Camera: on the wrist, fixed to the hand. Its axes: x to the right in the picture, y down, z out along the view.
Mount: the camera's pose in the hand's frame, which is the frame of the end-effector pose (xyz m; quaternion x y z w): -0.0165 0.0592 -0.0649 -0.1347 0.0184 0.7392 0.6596
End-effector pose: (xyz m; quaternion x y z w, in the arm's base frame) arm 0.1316 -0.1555 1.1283 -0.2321 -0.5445 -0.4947 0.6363
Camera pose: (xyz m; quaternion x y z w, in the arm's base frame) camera 0.2153 -0.1796 1.1081 -0.6322 -0.1092 0.0664 0.7642
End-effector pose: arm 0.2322 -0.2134 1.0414 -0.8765 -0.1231 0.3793 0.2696
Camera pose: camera 0.2691 -0.2937 1.0546 0.7125 -0.5206 -0.4168 0.2184
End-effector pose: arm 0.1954 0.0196 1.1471 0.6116 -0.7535 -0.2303 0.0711
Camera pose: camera 0.1720 0.0271 1.2330 -0.1589 -0.9168 -0.1896 0.3134
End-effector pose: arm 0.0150 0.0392 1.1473 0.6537 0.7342 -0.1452 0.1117
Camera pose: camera 0.0774 0.0533 1.2097 0.9616 0.0227 0.0977 0.2556
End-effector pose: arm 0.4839 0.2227 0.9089 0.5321 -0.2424 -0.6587 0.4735
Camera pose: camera 0.5657 0.2235 0.9449 0.1201 -0.4558 -0.1073 0.8754
